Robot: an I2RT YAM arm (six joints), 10 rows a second.
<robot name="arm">
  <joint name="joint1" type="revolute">
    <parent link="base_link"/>
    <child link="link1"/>
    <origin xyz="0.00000 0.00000 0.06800"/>
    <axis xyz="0 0 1"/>
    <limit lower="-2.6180" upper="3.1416"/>
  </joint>
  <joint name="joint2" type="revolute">
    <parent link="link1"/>
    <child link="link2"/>
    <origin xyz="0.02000 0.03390 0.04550"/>
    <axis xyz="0 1 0"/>
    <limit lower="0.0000" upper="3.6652"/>
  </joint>
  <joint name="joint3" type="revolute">
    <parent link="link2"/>
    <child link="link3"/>
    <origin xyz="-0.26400 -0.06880 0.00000"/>
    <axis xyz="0 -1 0"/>
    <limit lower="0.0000" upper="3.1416"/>
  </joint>
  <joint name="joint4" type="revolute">
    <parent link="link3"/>
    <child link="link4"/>
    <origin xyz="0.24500 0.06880 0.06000"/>
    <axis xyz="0 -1 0"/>
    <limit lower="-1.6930" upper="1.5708"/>
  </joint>
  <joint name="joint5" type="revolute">
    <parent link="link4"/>
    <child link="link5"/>
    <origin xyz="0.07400 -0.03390 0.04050"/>
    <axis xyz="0 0 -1"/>
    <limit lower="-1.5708" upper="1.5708"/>
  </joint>
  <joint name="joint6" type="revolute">
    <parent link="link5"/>
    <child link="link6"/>
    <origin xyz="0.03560 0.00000 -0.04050"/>
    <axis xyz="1 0 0"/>
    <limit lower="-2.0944" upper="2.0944"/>
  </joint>
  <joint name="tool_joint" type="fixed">
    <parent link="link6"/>
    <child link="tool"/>
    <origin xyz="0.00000 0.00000 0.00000" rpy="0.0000 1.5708 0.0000"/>
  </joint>
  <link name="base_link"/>
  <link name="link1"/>
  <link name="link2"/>
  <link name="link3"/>
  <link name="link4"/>
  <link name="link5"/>
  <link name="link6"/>
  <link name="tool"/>
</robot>
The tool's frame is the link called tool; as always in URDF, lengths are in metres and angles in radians.
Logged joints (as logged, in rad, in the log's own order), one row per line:
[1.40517, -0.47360, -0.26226, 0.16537, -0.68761, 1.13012]
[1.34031, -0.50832, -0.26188, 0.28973, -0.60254, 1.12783]
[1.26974, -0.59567, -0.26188, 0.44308, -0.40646, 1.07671]
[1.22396, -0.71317, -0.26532, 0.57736, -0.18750, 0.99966]
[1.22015, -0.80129, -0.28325, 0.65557, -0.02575, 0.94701]
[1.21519, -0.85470, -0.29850, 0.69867, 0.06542, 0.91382]
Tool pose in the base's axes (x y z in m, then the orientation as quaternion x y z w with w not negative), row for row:
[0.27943, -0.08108, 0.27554, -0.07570, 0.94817, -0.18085, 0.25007]
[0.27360, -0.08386, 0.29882, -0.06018, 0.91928, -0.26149, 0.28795]
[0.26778, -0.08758, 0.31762, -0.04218, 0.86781, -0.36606, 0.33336]
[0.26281, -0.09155, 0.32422, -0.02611, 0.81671, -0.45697, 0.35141]
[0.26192, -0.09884, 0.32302, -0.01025, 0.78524, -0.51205, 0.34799]
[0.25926, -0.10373, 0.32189, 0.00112, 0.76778, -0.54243, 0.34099]
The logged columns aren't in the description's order. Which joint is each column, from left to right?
Columns, left to right: joint2, joint6, joint1, joint5, joint4, joint3.
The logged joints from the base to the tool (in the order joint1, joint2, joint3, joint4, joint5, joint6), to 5 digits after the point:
[-0.26226, 1.40517, 1.13012, -0.68761, 0.16537, -0.47360]
[-0.26188, 1.34031, 1.12783, -0.60254, 0.28973, -0.50832]
[-0.26188, 1.26974, 1.07671, -0.40646, 0.44308, -0.59567]
[-0.26532, 1.22396, 0.99966, -0.18750, 0.57736, -0.71317]
[-0.28325, 1.22015, 0.94701, -0.02575, 0.65557, -0.80129]
[-0.29850, 1.21519, 0.91382, 0.06542, 0.69867, -0.85470]

